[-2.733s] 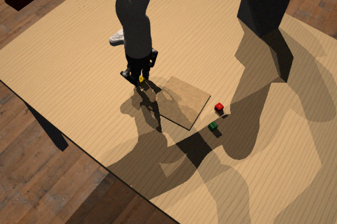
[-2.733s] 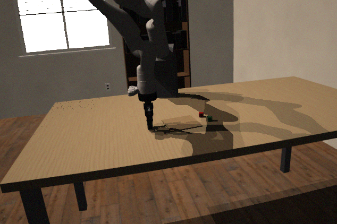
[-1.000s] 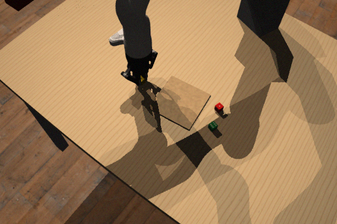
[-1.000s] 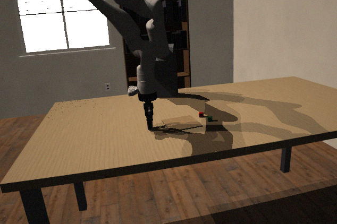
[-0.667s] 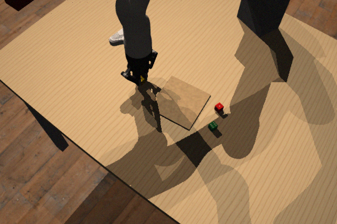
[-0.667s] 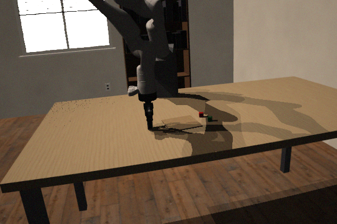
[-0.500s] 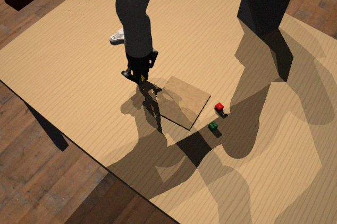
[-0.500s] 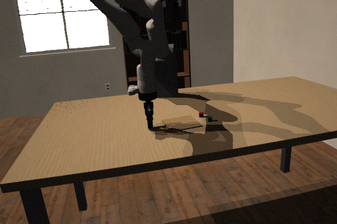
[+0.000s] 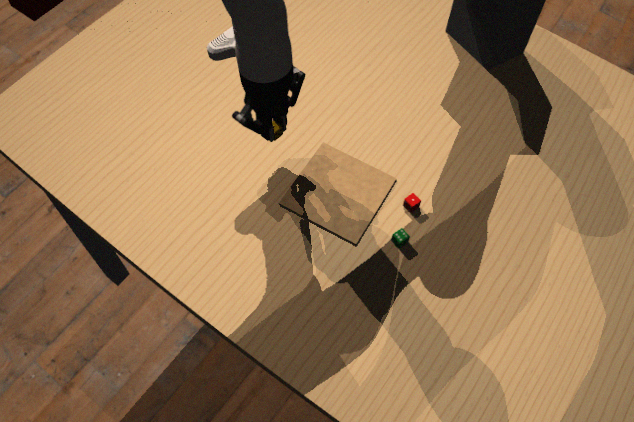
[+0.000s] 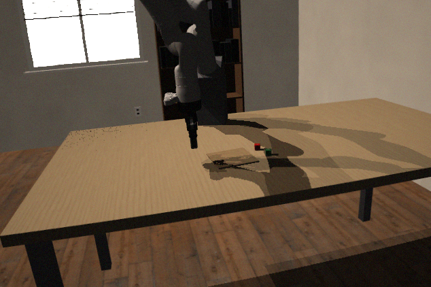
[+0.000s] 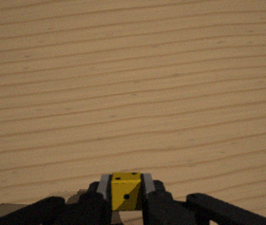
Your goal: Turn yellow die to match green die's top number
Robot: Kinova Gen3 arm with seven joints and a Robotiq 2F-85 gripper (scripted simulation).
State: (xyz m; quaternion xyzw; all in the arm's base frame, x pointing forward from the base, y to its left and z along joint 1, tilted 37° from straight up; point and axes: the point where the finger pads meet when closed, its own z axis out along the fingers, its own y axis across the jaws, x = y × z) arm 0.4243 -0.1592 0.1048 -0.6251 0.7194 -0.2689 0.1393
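My gripper is now 1 cm short of the brown mat, 13 cm to the right of it and 8 cm above it. Also, from my hand: yellow die (1 cm below); then red die (2 cm behind, 24 cm to the left, 7 cm below); then green die (5 cm ahead, 25 cm to the left, 7 cm below).
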